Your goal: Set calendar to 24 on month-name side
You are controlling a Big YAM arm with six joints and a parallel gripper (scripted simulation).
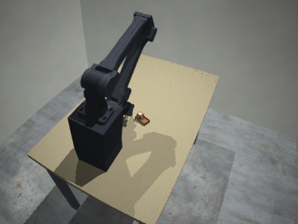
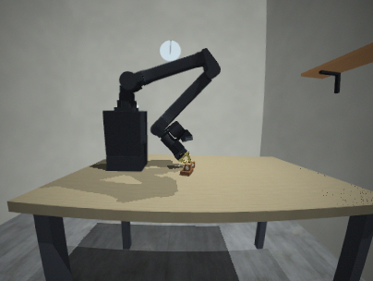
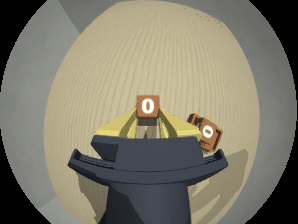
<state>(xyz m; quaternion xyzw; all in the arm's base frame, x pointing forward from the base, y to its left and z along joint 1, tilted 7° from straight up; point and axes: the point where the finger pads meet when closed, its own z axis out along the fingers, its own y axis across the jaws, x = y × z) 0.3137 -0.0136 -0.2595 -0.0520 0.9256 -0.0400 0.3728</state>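
The brown tray lies 3 cm behind my hand, 10 cm to the right of it and 1 cm below it. Round my hand: brown digit cube (1 cm ahead, 1 cm below).
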